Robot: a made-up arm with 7 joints. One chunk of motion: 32 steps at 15 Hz.
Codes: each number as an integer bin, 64 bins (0 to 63) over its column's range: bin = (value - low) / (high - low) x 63, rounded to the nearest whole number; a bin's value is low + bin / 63 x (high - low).
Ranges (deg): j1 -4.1..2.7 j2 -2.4..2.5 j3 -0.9..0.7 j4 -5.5..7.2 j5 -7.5..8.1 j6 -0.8..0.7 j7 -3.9..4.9
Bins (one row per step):
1: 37 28 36 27 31 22 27
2: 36 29 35 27 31 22 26
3: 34 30 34 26 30 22 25
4: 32 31 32 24 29 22 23
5: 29 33 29 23 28 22 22
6: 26 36 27 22 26 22 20
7: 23 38 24 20 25 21 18
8: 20 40 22 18 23 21 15
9: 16 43 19 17 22 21 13
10: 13 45 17 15 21 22 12
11: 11 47 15 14 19 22 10
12: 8 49 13 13 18 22 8
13: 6 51 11 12 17 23 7
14: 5 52 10 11 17 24 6
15: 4 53 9 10 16 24 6
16: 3 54 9 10 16 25 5
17: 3 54 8 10 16 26 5
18: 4 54 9 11 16 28 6
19: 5 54 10 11 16 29 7
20: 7 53 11 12 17 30 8
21: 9 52 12 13 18 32 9
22: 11 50 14 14 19 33 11
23: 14 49 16 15 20 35 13
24: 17 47 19 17 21 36 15
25: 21 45 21 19 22 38 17
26: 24 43 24 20 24 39 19
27: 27 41 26 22 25 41 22
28: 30 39 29 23 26 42 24
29: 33 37 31 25 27 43 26
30: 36 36 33 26 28 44 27
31: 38 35 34 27 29 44 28
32: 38 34 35 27 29 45 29
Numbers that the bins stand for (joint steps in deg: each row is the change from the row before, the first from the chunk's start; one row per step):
1: -0.106 -0.222 0.014 -0.057 0.176 -0.276 -0.129
2: -0.214 -0.144 -0.011 -0.057 0.176 -0.276 -0.268
3: -0.430 -0.067 -0.037 -0.259 -0.071 -0.276 -0.408
4: -0.646 0.011 -0.087 -0.662 -0.319 -0.276 -0.687
5: -0.970 0.167 -0.163 -0.863 -0.567 -0.276 -0.827
6: -1.294 0.400 -0.214 -1.065 -1.062 -0.276 -1.106
7: -1.617 0.556 -0.290 -1.468 -1.310 -0.300 -1.386
8: -1.941 0.711 -0.341 -1.871 -1.805 -0.300 -1.805
9: -2.373 0.944 -0.417 -2.073 -2.052 -0.300 -2.084
10: -2.697 1.100 -0.468 -2.476 -2.300 -0.276 -2.224
11: -2.913 1.256 -0.519 -2.678 -2.795 -0.276 -2.503
12: -3.237 1.411 -0.570 -2.879 -3.043 -0.276 -2.783
13: -3.452 1.567 -0.621 -3.081 -3.290 -0.252 -2.922
14: -3.560 1.644 -0.646 -3.283 -3.290 -0.229 -3.062
15: -3.668 1.722 -0.671 -3.484 -3.538 -0.229 -3.062
16: -3.776 1.800 -0.671 -3.484 -3.538 -0.205 -3.202
17: -3.776 1.800 -0.697 -3.484 -3.538 -0.181 -3.202
18: -3.668 1.800 -0.671 -3.283 -3.538 -0.133 -3.062
19: -3.560 1.800 -0.646 -3.283 -3.538 -0.110 -2.922
20: -3.344 1.722 -0.621 -3.081 -3.290 -0.086 -2.783
21: -3.129 1.644 -0.595 -2.879 -3.043 -0.038 -2.643
22: -2.913 1.489 -0.544 -2.678 -2.795 -0.014 -2.363
23: -2.589 1.411 -0.494 -2.476 -2.548 0.033 -2.084
24: -2.265 1.256 -0.417 -2.073 -2.300 0.057 -1.805
25: -1.833 1.100 -0.367 -1.670 -2.052 0.105 -1.525
26: -1.510 0.944 -0.290 -1.468 -1.557 0.129 -1.246
27: -1.186 0.789 -0.240 -1.065 -1.310 0.176 -0.827
28: -0.862 0.633 -0.163 -0.863 -1.062 0.200 -0.548
29: -0.538 0.478 -0.113 -0.460 -0.814 0.224 -0.268
30: -0.214 0.400 -0.062 -0.259 -0.567 0.248 -0.129
31: 0.002 0.322 -0.037 -0.057 -0.319 0.248 0.011
32: 0.002 0.244 -0.011 -0.057 -0.319 0.271 0.151

